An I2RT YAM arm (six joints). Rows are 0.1 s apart.
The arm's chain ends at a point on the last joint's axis. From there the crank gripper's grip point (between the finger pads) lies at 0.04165 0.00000 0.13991 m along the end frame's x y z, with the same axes.
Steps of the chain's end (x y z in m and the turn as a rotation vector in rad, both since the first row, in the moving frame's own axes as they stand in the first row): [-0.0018, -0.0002, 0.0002, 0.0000, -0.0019, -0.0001]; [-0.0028, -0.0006, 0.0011, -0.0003, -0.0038, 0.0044]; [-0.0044, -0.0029, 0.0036, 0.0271, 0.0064, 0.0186]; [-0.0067, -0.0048, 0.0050, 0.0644, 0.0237, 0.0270]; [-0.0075, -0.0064, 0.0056, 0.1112, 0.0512, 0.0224]
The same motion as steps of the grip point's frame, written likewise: [-0.0021, -0.0002, 0.0003, 0.0000, -0.0019, -0.0001]; [-0.0033, -0.0004, 0.0013, -0.0003, -0.0038, 0.0044]; [-0.0035, -0.0059, 0.0033, 0.0271, 0.0064, 0.0186]; [-0.0033, -0.0126, 0.0037, 0.0644, 0.0237, 0.0270]; [-0.0002, -0.0208, 0.0025, 0.1112, 0.0512, 0.0224]
